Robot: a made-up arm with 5 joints. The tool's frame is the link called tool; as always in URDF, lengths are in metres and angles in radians. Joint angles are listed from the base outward. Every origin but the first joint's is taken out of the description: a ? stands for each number. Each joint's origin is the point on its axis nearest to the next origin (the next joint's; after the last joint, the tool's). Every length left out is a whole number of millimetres.
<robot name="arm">
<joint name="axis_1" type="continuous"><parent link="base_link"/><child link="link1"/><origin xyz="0.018 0.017 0.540" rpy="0.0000 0.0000 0.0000"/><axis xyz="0 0 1"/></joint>
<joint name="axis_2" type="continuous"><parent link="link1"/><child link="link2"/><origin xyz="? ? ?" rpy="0.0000 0.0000 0.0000"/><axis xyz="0 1 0"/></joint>
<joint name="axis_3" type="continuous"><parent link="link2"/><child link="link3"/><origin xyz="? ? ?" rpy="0.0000 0.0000 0.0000"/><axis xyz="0 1 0"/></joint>
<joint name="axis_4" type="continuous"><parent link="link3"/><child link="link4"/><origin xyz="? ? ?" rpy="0.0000 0.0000 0.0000"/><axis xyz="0 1 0"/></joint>
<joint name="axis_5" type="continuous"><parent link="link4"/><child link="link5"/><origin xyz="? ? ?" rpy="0.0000 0.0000 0.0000"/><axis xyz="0 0 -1"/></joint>
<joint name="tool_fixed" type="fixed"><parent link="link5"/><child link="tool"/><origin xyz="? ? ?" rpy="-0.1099 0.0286 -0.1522"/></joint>
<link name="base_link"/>
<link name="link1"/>
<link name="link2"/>
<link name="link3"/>
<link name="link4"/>
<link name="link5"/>
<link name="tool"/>
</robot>
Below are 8 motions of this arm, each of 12 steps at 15 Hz.
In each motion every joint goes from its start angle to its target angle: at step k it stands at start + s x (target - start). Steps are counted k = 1, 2, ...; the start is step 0. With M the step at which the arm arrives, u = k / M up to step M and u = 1 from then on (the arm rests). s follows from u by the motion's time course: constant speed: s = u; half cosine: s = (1 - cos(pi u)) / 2; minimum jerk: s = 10 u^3 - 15 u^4 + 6 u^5.
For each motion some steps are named. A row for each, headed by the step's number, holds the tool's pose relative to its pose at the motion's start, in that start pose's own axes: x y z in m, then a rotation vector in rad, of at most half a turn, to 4 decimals.
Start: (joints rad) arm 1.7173 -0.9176 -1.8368 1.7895 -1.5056
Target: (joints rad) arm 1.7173 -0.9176 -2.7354 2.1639 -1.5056
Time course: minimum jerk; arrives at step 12
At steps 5, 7, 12:
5: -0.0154 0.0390 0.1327 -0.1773 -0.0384 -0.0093
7: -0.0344 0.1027 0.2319 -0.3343 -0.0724 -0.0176
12: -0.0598 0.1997 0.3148 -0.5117 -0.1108 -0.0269

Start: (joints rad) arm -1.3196 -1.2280 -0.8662 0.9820 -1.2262
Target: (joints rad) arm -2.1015 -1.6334 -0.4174 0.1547 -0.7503
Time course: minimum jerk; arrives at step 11
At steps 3, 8, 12:
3: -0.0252 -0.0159 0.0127 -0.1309 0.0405 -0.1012
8: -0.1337 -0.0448 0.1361 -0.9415 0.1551 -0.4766
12: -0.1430 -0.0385 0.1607 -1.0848 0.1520 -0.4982

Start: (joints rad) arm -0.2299 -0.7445 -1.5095 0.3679 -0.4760
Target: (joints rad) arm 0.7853 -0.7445 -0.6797 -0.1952 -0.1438
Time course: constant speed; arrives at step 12
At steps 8, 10, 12:
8: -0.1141 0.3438 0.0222 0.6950 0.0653 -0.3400
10: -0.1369 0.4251 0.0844 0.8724 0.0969 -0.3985
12: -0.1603 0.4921 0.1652 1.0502 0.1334 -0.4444

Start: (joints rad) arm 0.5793 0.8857 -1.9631 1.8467 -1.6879
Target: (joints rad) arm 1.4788 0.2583 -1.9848 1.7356 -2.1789
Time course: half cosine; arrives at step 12
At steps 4, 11, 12:
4: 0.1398 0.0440 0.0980 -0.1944 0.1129 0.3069
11: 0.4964 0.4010 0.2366 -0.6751 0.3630 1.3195
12: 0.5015 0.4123 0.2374 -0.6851 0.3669 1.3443

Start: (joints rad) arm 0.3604 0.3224 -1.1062 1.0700 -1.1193
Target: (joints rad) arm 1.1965 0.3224 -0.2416 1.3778 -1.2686
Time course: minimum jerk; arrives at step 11
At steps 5, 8, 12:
5: 0.0217 0.2261 -0.1527 0.2990 0.3674 0.4147
8: -0.1268 0.4041 -0.2420 0.5424 0.8939 0.7656
12: -0.1873 0.4284 -0.2476 0.5931 1.0635 0.8346

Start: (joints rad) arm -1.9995 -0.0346 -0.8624 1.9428 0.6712
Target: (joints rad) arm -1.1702 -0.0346 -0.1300 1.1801 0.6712
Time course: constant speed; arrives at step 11
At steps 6, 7, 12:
6: -0.0451 0.1513 -0.1683 -0.2593 -0.3194 0.1887
7: -0.0485 0.1632 -0.2025 -0.3024 -0.3723 0.2209
12: -0.0408 0.1711 -0.3373 -0.4745 -0.5831 0.3513

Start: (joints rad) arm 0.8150 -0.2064 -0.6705 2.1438 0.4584
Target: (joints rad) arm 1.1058 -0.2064 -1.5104 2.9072 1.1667
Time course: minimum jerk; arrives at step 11
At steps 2, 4, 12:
2: -0.0121 -0.0039 0.0097 -0.0073 -0.0069 -0.0290
4: -0.0737 -0.0234 0.0478 -0.0371 -0.0430 -0.1655
12: -0.3089 -0.1121 0.0700 -0.0777 -0.2042 -0.6346

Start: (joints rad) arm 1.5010 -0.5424 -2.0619 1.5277 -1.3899
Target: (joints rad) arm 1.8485 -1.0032 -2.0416 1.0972 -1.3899
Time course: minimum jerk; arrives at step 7
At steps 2, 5, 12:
2: 0.0092 -0.0046 0.0518 -0.1047 -0.0859 0.0087
5: -0.0404 0.0100 0.3123 -0.6008 -0.5261 -0.0382
12: -0.0708 0.0200 0.3606 -0.6979 -0.6166 -0.0669

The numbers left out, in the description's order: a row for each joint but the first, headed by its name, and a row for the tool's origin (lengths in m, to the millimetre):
axis_2: 0.007 -0.013 0.000
axis_3: 0.068 0.000 0.228
axis_4: 0.128 0.000 -0.413
axis_5: 0.133 0.000 -0.172
tool: -0.025 0.018 0.000

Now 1 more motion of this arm.
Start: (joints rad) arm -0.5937 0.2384 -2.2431 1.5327 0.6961
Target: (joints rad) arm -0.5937 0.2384 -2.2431 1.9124 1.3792
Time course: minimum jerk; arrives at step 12
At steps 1, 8, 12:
1: -0.0002 -0.0001 -0.0003 -0.0014 0.0017 -0.0034
8: -0.0257 -0.0267 -0.0381 -0.2577 0.1916 -0.5254
12: -0.0328 -0.0365 -0.0471 -0.3399 0.2182 -0.6648

